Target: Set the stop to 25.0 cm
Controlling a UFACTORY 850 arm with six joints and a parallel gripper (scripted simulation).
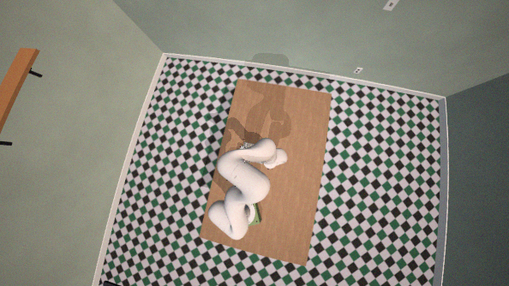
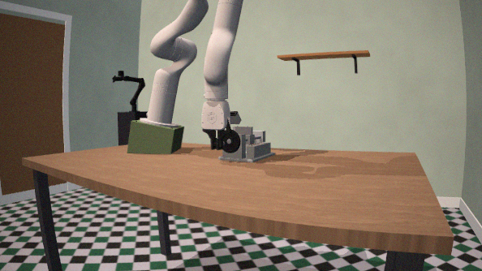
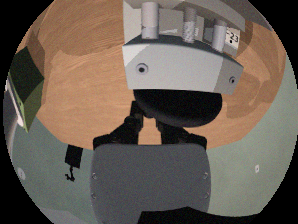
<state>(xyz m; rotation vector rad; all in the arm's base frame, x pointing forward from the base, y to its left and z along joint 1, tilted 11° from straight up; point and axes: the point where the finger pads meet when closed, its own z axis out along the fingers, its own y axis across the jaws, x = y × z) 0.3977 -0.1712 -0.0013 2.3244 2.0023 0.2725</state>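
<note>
The handwheel lies 1 cm ahead of my hand and 2 cm to the left of it.
</note>
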